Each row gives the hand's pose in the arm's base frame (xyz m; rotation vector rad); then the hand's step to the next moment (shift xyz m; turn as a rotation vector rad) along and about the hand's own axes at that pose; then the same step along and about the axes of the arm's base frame.
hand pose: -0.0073 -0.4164 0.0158 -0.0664 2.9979 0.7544
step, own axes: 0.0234 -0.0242 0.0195 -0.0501 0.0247 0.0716
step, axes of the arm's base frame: -0.0213 -0.0127 -0.0299 0.0514 0.0571 -0.0484
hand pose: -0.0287 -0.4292 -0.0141 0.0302 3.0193 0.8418
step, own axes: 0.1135 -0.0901 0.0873 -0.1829 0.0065 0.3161
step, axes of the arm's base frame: -0.1139 -0.0296 -0.1215 0.1867 0.1653 -0.2668
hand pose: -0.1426 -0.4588 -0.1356 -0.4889 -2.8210 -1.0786
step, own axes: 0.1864 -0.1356 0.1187 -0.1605 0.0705 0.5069
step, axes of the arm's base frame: -0.2157 0.0330 -0.1400 0.1932 0.3425 -0.3648
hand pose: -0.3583 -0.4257 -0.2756 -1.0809 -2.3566 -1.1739
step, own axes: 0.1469 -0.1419 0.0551 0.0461 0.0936 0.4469
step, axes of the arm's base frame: -0.1998 0.0610 -0.0330 0.0669 0.4069 -0.2013
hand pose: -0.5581 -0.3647 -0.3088 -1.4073 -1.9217 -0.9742
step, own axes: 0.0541 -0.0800 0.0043 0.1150 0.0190 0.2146
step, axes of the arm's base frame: -0.0924 0.0184 0.0218 -0.0197 0.2416 -0.0298
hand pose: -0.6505 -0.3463 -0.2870 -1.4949 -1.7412 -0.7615
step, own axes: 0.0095 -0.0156 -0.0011 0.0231 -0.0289 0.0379
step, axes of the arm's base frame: -0.0160 0.0021 0.0086 -0.0356 0.0392 -0.0026
